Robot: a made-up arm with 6 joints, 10 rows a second.
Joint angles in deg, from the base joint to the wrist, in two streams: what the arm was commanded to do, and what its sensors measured. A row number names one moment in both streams.
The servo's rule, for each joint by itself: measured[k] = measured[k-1] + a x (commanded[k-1-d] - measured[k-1]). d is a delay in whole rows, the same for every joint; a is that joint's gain. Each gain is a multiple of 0.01, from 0.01 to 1. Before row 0 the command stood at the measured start. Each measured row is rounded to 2 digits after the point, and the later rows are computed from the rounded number. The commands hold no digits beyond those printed.
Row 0, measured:
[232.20 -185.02 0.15 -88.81 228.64 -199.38]
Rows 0 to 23, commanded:
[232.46 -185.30 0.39 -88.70 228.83 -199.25]
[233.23 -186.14 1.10 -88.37 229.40 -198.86]
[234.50 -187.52 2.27 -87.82 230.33 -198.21]
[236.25 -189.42 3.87 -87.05 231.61 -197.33]
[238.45 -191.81 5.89 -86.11 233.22 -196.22]
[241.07 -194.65 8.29 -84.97 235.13 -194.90]
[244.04 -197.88 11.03 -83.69 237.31 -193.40]
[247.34 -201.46 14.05 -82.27 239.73 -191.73]
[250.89 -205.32 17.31 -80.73 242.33 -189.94]
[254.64 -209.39 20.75 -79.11 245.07 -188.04]
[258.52 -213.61 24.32 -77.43 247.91 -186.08]
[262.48 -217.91 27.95 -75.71 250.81 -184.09]
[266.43 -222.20 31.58 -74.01 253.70 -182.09]
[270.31 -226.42 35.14 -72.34 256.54 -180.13]
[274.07 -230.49 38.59 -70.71 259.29 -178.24]
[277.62 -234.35 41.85 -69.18 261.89 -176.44]
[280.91 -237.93 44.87 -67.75 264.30 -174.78]
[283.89 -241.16 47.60 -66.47 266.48 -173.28]
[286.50 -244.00 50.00 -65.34 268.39 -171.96]
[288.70 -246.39 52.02 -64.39 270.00 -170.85]
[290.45 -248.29 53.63 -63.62 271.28 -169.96]
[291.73 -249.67 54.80 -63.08 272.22 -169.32]
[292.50 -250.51 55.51 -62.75 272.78 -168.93]
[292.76 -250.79 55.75 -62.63 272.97 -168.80]
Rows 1 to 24, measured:
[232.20 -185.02 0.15 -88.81 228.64 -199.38]
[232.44 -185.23 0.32 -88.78 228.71 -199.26]
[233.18 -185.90 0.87 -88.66 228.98 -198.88]
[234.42 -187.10 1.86 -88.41 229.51 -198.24]
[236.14 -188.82 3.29 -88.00 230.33 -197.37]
[238.31 -191.03 5.14 -87.43 231.46 -196.27]
[240.90 -193.71 7.38 -86.69 232.89 -194.95]
[243.85 -196.80 9.97 -85.79 234.61 -193.46]
[247.13 -200.25 12.87 -84.73 236.61 -191.80]
[250.66 -204.00 16.02 -83.53 238.84 -190.01]
[254.40 -207.99 19.38 -82.20 241.27 -188.12]
[258.27 -212.15 22.89 -80.77 243.86 -186.16]
[262.23 -216.41 26.48 -79.25 246.57 -184.17]
[266.18 -220.69 30.10 -77.68 249.35 -182.17]
[270.06 -224.93 33.68 -76.08 252.15 -180.21]
[273.83 -229.04 37.17 -74.47 254.93 -178.32]
[277.39 -232.97 40.49 -72.88 257.64 -176.52]
[280.70 -236.64 43.60 -71.34 260.24 -174.85]
[283.70 -239.98 46.44 -69.88 262.67 -173.34]
[286.33 -242.95 48.97 -68.52 264.90 -172.02]
[288.56 -245.50 51.14 -67.28 266.89 -170.90]
[290.34 -247.56 52.91 -66.18 268.60 -170.00]
[291.65 -249.12 54.25 -65.25 270.01 -169.35]
[292.45 -250.15 55.14 -64.50 271.09 -168.95]
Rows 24 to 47, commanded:
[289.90 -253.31 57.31 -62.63 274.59 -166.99]
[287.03 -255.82 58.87 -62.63 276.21 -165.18]
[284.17 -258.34 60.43 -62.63 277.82 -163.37]
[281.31 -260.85 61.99 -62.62 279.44 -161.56]
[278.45 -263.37 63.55 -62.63 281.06 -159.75]
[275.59 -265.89 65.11 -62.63 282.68 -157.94]
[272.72 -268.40 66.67 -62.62 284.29 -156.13]
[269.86 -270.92 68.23 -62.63 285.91 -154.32]
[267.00 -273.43 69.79 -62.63 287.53 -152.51]
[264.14 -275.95 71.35 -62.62 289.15 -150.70]
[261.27 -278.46 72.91 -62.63 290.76 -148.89]
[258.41 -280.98 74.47 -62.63 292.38 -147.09]
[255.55 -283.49 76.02 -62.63 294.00 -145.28]
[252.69 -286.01 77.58 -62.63 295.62 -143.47]
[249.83 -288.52 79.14 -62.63 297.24 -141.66]
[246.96 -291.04 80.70 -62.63 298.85 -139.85]
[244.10 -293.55 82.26 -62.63 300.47 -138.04]
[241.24 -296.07 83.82 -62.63 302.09 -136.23]
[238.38 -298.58 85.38 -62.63 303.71 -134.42]
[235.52 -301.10 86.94 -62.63 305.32 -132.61]
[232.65 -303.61 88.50 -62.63 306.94 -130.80]
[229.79 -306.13 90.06 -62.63 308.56 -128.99]
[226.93 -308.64 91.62 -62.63 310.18 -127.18]
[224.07 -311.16 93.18 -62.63 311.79 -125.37]
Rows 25 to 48, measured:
[292.74 -250.62 55.57 -63.94 271.82 -168.81]
[290.07 -252.61 56.81 -63.55 272.90 -167.06]
[287.21 -254.99 58.27 -63.27 274.19 -165.26]
[284.35 -257.47 59.80 -63.08 275.61 -163.45]
[281.49 -259.97 61.35 -62.94 277.10 -161.64]
[278.63 -262.49 62.91 -62.85 278.64 -159.83]
[275.77 -265.01 64.47 -62.78 280.22 -158.02]
[272.90 -267.52 66.03 -62.73 281.81 -156.21]
[270.04 -270.04 67.59 -62.70 283.41 -154.40]
[267.18 -272.55 69.15 -62.68 285.02 -152.59]
[264.32 -275.07 70.71 -62.66 286.63 -150.78]
[261.45 -277.58 72.27 -62.65 288.24 -148.97]
[258.59 -280.10 73.83 -62.64 289.85 -147.17]
[255.73 -282.61 75.38 -62.64 291.47 -145.36]
[252.87 -285.13 76.94 -62.64 293.09 -143.55]
[250.01 -287.64 78.50 -62.64 294.71 -141.74]
[247.14 -290.16 80.06 -62.64 296.32 -139.93]
[244.28 -292.67 81.62 -62.64 297.94 -138.12]
[241.42 -295.19 83.18 -62.64 299.56 -136.31]
[238.56 -297.70 84.74 -62.64 301.18 -134.50]
[235.70 -300.22 86.30 -62.64 302.79 -132.69]
[232.83 -302.73 87.86 -62.64 304.41 -130.88]
[229.97 -305.25 89.42 -62.64 306.03 -129.07]
[227.11 -307.76 90.98 -62.64 307.65 -127.26]

